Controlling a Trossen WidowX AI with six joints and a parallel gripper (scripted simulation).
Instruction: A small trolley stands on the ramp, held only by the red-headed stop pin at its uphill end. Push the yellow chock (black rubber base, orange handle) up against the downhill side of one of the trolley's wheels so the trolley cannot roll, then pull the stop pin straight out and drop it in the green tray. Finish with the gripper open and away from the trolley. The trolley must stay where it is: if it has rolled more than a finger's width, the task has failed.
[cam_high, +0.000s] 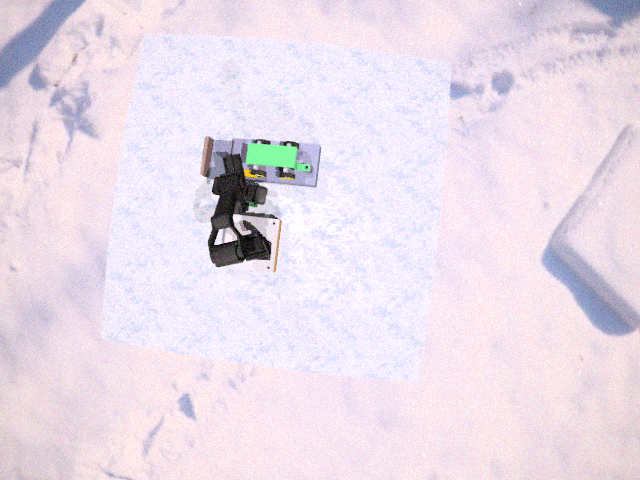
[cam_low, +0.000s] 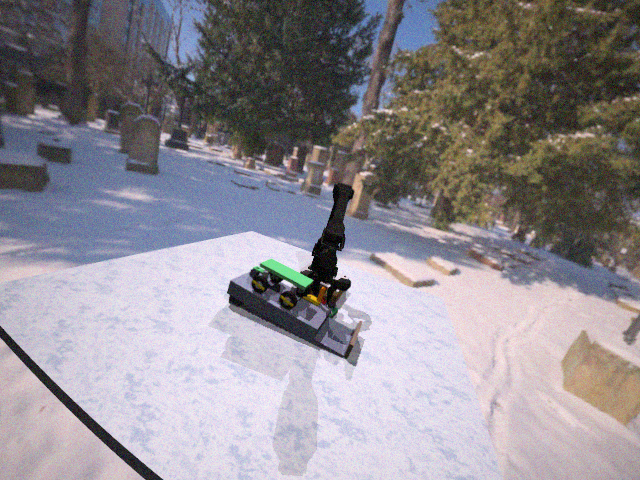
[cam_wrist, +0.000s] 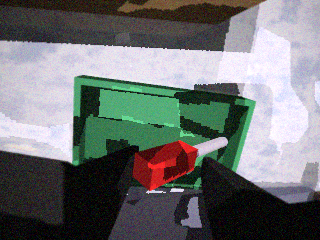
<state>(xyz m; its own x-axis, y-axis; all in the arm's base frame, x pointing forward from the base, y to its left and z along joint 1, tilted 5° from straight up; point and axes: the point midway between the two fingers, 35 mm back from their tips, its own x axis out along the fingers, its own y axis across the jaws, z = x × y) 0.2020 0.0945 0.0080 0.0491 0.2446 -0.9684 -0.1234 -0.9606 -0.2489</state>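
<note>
My gripper tip is now 1 cm to the right of the stop pin. From my gripper tip the other things lie so: grey ramp (12 cm ahead, 12 cm to the right, 1 cm above); then yellow chock (7 cm ahead, 2 cm to the right, 4 cm above); then green tray (5 cm below).
</note>
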